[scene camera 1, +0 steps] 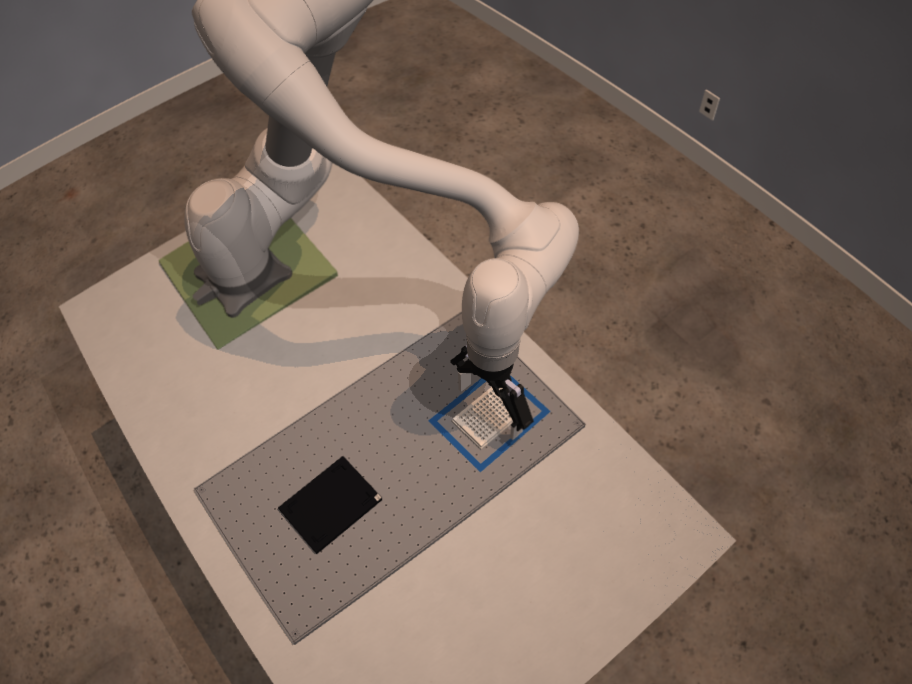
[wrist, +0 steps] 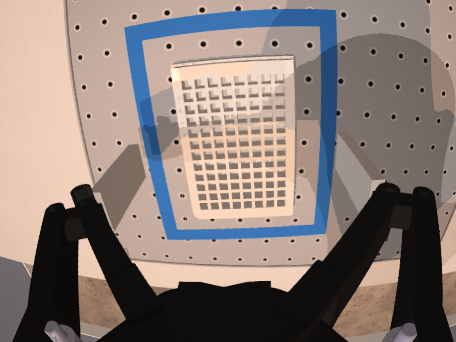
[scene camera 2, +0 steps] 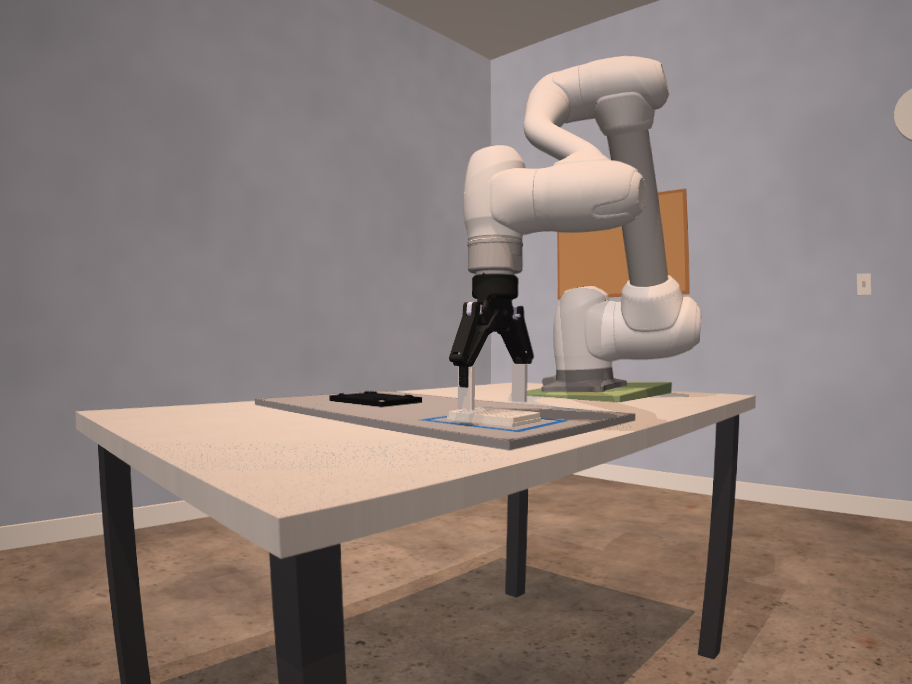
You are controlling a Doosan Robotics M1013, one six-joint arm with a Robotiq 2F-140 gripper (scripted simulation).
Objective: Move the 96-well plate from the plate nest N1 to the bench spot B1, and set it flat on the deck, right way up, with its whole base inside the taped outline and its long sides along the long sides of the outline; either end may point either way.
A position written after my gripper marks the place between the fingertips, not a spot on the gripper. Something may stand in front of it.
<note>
I see my gripper (scene camera 2: 494,405), a white 96-well plate (scene camera 1: 487,414) and a black plate nest (scene camera 1: 332,502).
The white 96-well plate also shows in the wrist view (wrist: 234,175) and in scene camera 2 (scene camera 2: 490,416). My gripper shows as well in scene camera 1 (scene camera 1: 490,410) and in the wrist view (wrist: 237,155).
</note>
